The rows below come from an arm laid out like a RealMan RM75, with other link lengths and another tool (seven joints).
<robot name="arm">
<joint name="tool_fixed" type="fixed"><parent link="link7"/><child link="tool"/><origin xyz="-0.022 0.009 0.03" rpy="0 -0.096 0.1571"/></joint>
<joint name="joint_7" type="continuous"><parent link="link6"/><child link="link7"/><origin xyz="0 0 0.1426"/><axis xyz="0 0 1"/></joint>
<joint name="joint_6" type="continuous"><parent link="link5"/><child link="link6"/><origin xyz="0 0 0"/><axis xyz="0 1 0"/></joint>
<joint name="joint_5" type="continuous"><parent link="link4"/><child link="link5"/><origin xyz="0 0 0.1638"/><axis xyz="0 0 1"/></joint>
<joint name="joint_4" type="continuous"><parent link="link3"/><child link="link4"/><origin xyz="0 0 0"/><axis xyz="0 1 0"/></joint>
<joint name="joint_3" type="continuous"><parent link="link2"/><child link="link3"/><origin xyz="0 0 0.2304"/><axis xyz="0 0 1"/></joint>
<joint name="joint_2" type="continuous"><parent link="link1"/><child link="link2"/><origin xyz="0 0 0"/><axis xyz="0 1 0"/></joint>
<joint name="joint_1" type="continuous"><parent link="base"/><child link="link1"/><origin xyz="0 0 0.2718"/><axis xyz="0 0 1"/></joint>
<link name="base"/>
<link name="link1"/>
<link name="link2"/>
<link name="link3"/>
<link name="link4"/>
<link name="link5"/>
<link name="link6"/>
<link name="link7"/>
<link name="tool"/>
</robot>
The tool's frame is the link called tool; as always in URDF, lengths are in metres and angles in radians. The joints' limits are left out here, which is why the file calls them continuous.
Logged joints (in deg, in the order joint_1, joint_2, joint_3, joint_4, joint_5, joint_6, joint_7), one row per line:
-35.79, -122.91, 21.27, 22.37, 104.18, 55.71, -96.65
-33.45, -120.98, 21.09, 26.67, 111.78, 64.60, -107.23
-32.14, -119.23, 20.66, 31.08, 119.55, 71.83, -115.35
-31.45, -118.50, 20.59, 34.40, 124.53, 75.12, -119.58
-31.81, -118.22, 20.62, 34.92, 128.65, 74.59, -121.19
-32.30, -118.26, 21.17, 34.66, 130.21, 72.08, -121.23
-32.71, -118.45, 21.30, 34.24, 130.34, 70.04, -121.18
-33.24, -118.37, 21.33, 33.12, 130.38, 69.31, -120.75
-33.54, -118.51, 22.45, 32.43, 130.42, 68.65, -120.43
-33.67, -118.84, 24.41, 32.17, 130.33, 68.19, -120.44
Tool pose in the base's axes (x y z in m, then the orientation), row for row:
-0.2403, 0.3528, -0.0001, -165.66, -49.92, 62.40
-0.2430, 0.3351, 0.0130, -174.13, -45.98, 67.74
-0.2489, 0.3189, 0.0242, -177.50, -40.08, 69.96
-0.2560, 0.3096, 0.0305, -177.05, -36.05, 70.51
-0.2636, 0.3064, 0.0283, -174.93, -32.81, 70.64
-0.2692, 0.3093, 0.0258, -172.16, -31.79, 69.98
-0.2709, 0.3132, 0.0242, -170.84, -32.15, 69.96
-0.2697, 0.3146, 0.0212, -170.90, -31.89, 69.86
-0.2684, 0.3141, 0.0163, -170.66, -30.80, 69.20
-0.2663, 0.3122, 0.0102, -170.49, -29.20, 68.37
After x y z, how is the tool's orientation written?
As angles about the fixed x, y, z axes (roll, pitch, yaw), in degrees.
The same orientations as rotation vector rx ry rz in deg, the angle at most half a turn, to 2 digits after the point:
-112.11, -77.20, -45.24
-116.95, -82.24, -46.27
-121.71, -86.61, -42.77
-123.69, -88.99, -38.22
-124.23, -90.48, -32.98
-123.48, -90.07, -29.65
-122.28, -89.83, -28.85
-122.59, -89.83, -28.67
-123.72, -89.53, -27.53
-125.39, -89.19, -25.96

